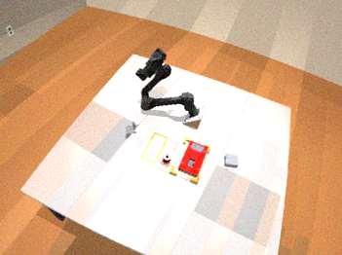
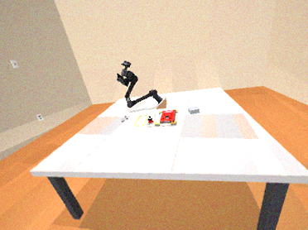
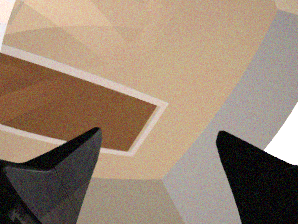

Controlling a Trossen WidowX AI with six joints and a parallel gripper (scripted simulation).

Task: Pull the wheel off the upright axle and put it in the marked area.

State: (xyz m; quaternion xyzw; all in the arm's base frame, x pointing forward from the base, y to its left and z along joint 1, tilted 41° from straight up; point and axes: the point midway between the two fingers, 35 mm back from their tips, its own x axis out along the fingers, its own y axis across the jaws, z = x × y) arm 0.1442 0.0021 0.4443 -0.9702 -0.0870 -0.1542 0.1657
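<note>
The black wheel lies 380 mm below my gripper tip, 210 mm ahead of it and 200 mm to the left of it.
</note>
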